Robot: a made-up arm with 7 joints.
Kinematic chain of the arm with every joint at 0, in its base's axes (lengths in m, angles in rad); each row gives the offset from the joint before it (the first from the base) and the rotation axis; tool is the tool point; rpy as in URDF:
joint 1: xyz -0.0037 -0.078 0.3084 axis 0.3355 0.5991 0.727
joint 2: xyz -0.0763 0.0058 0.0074 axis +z
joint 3: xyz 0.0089 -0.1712 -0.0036 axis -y
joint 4: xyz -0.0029 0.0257 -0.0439 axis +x
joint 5: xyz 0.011 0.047 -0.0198 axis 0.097 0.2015 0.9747
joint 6: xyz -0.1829 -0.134 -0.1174 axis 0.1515 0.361 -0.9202
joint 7: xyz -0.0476 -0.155 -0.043 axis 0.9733 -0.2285 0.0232
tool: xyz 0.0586 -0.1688 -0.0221 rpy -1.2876 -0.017 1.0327
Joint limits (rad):
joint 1: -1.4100..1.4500
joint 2: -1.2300..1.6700
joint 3: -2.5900..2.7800
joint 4: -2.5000..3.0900
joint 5: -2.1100..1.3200
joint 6: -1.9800..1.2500
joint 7: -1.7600..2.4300
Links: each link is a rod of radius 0.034 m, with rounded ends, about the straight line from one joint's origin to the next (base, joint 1, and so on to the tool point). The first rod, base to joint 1, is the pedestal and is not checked.
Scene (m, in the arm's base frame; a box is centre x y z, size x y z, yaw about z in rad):
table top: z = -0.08
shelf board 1: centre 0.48 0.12 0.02 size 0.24 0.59 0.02 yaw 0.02
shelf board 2: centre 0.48 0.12 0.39 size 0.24 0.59 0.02 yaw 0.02
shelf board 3: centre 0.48 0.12 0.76 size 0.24 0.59 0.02 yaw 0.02
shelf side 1: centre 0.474 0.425 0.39 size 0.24 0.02 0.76 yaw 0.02
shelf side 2: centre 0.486 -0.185 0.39 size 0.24 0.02 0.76 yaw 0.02
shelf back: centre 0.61 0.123 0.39 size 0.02 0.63 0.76 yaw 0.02
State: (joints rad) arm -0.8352 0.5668 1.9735 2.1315 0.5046 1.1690 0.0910
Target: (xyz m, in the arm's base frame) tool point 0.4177 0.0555 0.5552
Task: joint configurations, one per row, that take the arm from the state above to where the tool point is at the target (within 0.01 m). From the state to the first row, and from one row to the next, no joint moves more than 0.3 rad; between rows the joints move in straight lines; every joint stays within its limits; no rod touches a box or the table.
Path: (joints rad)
1: -0.7985 0.6446 2.0228 2.1246 0.7536 1.0901 0.1203
2: -0.7619 0.7224 2.0721 2.1178 1.0025 1.0113 0.1496
3: -0.7252 0.8003 2.1215 2.1109 1.2515 0.9324 0.1790
4: -0.8369 0.7094 2.1265 1.8581 0.9573 1.0025 0.1119
5: -0.9486 0.6186 2.1315 1.6053 0.6631 1.0727 0.0448

